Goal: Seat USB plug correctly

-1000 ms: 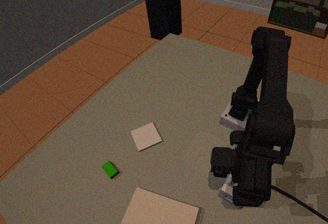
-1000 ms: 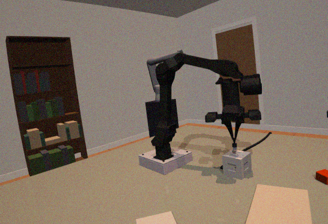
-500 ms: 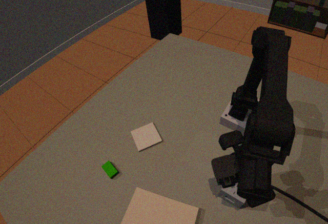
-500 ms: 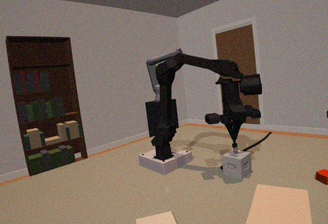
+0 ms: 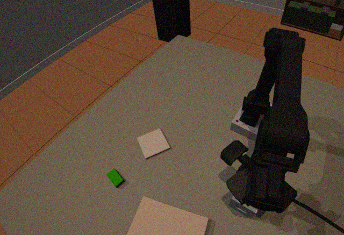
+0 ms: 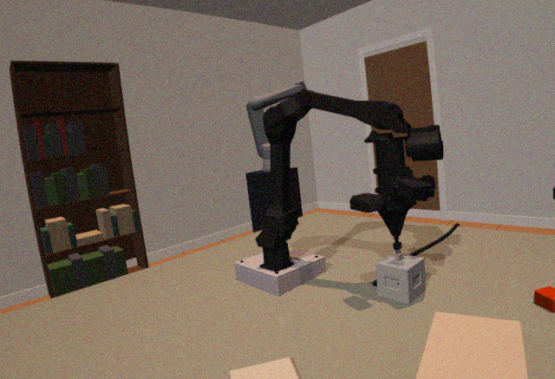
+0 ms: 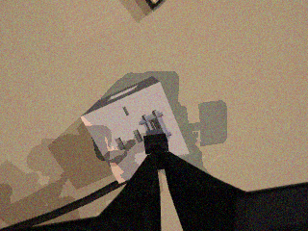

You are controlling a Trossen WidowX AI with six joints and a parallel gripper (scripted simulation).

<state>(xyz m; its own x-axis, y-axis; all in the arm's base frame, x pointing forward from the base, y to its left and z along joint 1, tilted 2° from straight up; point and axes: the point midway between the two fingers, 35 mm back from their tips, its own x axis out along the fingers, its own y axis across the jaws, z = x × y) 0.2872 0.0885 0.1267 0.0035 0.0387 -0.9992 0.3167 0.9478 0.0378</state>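
Right now my gripper tip is 2 cm above the dark USB plug. From my gripper tip the other things lie so: red block: 27 cm ahead, 10 cm to the left, 12 cm below; tan sheet: 20 cm ahead, 14 cm to the right, 13 cm below; USB socket: 7 cm below.
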